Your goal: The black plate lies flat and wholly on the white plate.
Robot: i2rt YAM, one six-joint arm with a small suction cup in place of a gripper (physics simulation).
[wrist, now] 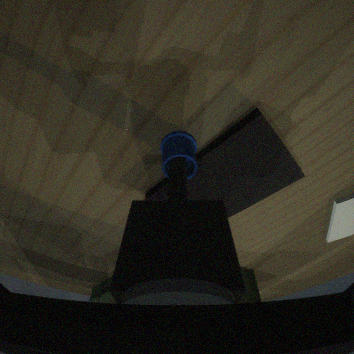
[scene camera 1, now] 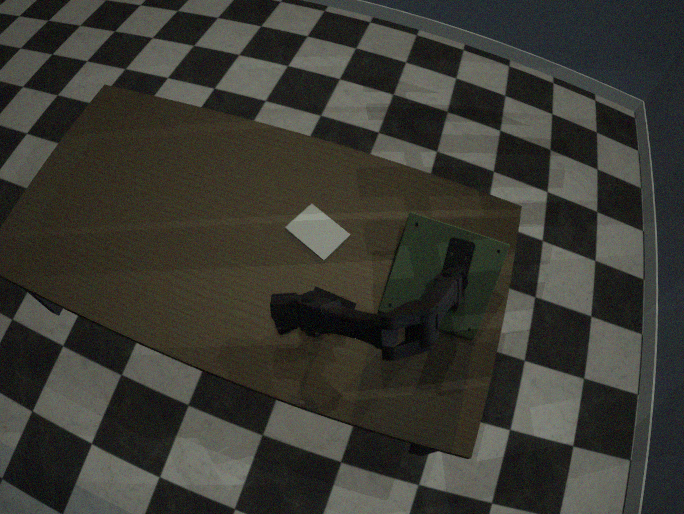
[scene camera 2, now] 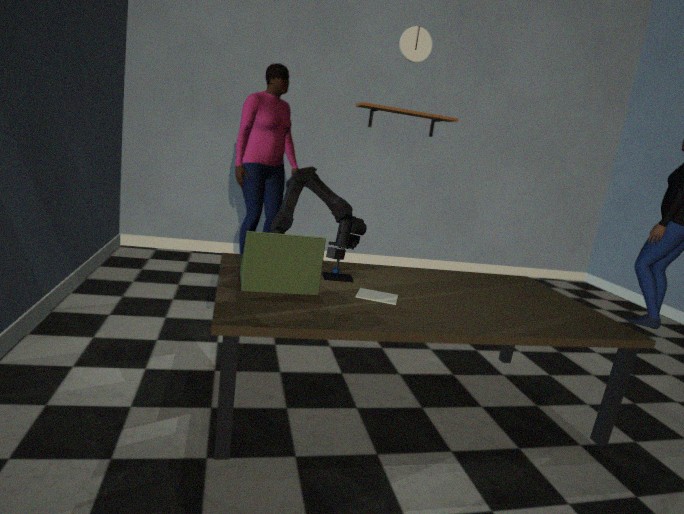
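A black plate and a white plate sit on the table.
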